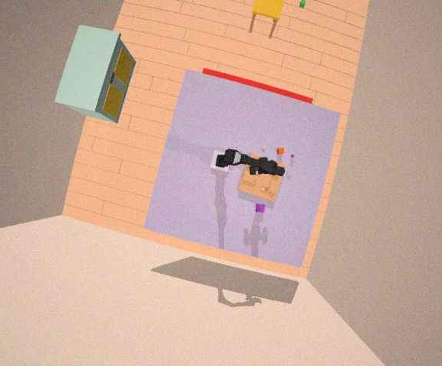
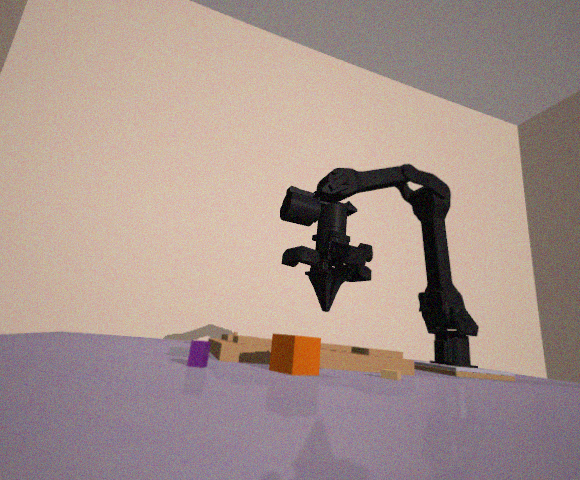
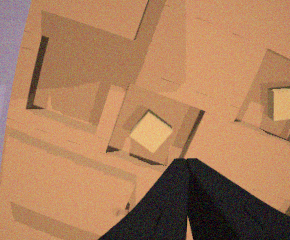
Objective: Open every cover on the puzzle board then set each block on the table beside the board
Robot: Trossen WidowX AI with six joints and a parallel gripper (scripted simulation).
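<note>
Right now the wooden puzzle board is 30 mm ahead of my gripper tip, 20 mm to the right of it and 70 mm below it. Round my gripper tip: grey flat piece (240 mm ahead, 20 mm to the left, 80 mm below); orange block (140 mm ahead, 180 mm to the left, 70 mm below).
</note>
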